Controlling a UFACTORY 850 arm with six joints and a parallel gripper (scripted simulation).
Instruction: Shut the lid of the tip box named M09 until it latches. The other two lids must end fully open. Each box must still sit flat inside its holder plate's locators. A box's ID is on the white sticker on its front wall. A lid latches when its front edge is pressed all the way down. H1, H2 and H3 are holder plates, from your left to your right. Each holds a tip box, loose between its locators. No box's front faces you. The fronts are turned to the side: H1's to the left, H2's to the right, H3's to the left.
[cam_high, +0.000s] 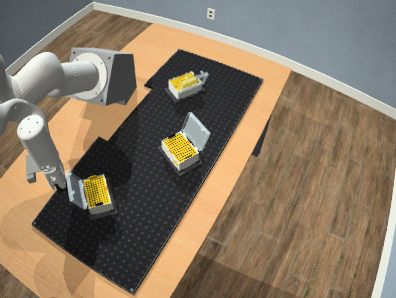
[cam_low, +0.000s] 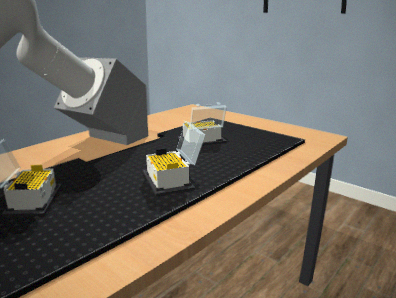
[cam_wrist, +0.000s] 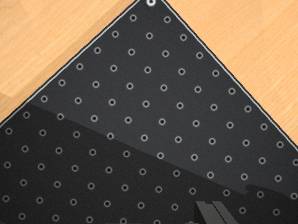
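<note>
My gripper is now 9 cm above the yellow tip rack, 8 cm short of it and 6 cm to the right of it.
</note>
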